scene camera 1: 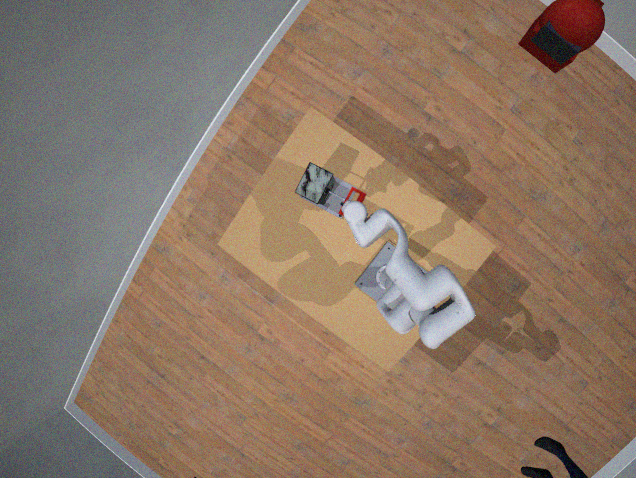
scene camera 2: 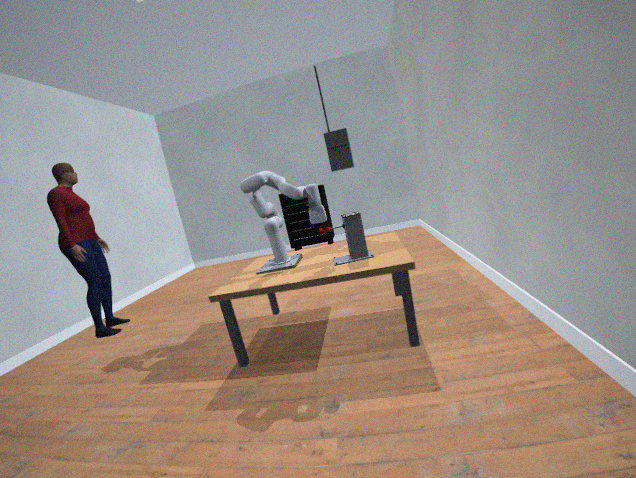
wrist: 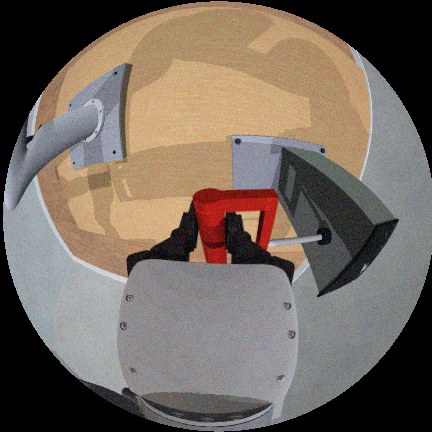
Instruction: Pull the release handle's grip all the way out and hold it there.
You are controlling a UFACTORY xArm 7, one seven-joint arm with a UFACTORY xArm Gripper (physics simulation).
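Note:
I can see my gripper here, and a base plate is in the pictures with it.

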